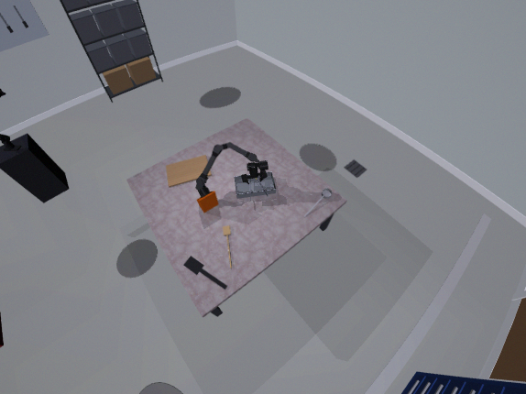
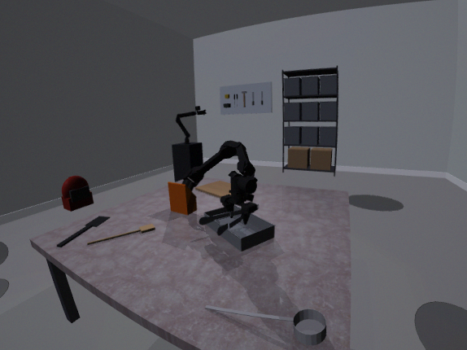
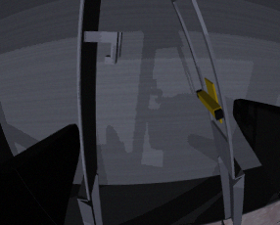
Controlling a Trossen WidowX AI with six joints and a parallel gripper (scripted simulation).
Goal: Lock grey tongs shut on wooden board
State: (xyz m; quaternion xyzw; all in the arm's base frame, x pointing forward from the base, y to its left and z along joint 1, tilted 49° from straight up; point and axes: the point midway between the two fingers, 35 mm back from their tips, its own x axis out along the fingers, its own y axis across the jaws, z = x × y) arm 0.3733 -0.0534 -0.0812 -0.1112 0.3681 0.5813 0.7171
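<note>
The grey roasting tin is 2 cm below my gripper tip and 1 cm to the right of it. Also, from my gripper tip: wooden board 49 cm to the left, 34 cm behind, 4 cm below; black spatula 68 cm behind, 33 cm to the right, 4 cm below.
</note>
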